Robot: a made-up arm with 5 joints.
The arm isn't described. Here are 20 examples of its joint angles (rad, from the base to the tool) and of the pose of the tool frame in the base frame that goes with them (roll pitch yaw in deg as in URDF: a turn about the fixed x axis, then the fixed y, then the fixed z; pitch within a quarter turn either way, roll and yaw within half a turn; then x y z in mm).
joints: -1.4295 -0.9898 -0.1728 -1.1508 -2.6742
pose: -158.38 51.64 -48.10 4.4 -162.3 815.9
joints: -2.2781 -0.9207 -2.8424 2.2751 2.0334
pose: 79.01 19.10 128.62 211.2 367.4 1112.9
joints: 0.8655 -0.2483 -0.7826 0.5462 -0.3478
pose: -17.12 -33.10 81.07 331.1 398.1 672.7
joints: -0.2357 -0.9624 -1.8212 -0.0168 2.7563
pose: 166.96 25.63 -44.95 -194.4 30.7 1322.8
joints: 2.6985 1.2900 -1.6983 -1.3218 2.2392
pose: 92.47 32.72 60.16 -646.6 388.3 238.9
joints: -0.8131 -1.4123 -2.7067 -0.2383 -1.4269
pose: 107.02 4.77 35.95 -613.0 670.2 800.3
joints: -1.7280 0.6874 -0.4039 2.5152 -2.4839
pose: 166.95 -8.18 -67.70 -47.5 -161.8 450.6
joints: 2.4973 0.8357 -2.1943 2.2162 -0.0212
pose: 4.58 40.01 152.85 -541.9 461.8 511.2
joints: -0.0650 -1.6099 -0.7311 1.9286 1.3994
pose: 20.54 -14.36 -82.31 -66.3 -26.6 803.6
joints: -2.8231 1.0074 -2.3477 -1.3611 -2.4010
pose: -166.28 28.45 -120.26 -756.0 -211.0 734.9
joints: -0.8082 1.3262 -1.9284 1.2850 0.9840
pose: -33.16 16.50 -98.53 394.8 -469.4 59.0
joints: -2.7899 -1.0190 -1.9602 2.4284 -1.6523
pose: -33.80 -1.68 -55.99 158.4 85.8 1087.8
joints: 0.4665 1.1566 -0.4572 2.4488 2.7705
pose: 176.95 8.98 -0.90 149.8 61.4 349.5
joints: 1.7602 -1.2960 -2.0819 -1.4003 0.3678
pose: -53.26 70.76 51.09 151.3 -597.7 959.9
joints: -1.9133 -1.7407 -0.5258 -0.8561 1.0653
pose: 176.23 8.01 124.95 17.6 256.2 971.1
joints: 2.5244 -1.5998 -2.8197 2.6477 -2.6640
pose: -102.54 69.10 -131.31 541.0 -343.4 683.4
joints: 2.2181 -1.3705 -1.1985 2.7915 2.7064
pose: -9.85 -19.46 -19.94 156.5 -120.4 895.1
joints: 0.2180 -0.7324 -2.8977 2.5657 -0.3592
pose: -50.40 -57.54 69.00 -275.0 -49.3 1163.3
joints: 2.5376 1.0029 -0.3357 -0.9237 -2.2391
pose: -13.28 1.77 -79.35 -213.1 175.4 144.4
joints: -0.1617 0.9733 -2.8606 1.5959 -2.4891
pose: -11.43 5.70 139.91 759.4 -108.7 696.7
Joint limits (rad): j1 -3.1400..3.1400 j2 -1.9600..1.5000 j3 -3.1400..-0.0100 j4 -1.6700..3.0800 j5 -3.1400..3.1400
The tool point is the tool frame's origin. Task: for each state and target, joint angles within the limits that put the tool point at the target. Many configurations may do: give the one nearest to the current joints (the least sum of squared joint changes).
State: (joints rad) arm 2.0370 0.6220 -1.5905 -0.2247 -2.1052
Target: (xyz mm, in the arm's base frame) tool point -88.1 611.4 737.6
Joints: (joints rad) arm 1.7145 -0.0334 -1.0116 -0.1575 -2.1482
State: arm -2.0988 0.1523 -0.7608 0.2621 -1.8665
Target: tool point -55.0 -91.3 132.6
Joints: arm -1.9611 1.0048 -0.4042 0.3175 -1.8435
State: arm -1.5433 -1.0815 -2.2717 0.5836 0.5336
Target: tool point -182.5 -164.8 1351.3
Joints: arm -2.1430 -0.3399 -2.1026 0.5832 0.5829
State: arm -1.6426 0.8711 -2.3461 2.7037 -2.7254
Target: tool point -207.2 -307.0 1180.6
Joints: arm -2.0714 0.1947 -2.8975 1.7376 -2.6722
